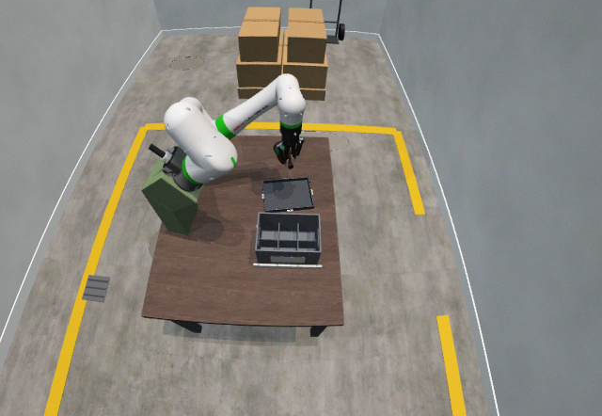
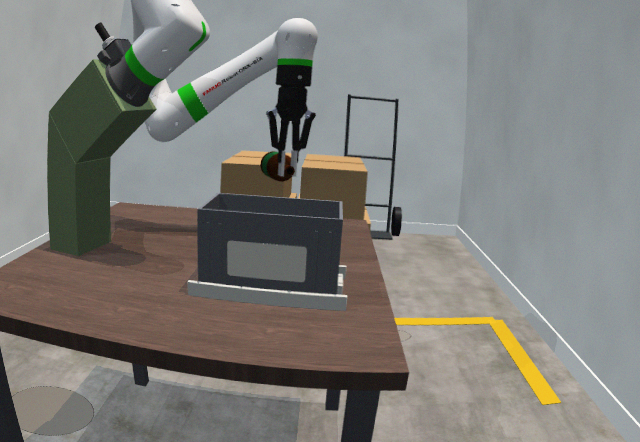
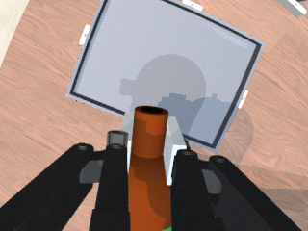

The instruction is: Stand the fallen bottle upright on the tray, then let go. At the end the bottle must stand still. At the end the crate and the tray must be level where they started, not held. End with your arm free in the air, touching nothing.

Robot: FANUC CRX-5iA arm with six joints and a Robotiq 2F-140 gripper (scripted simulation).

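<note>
The brown bottle is 3 cm behind my hand, 5 cm to the left of it and 2 cm below it. Round my hand: grey tray (5 cm to the right, 21 cm below); dark grey crate (3 cm ahead, 35 cm to the right, 14 cm below).
</note>
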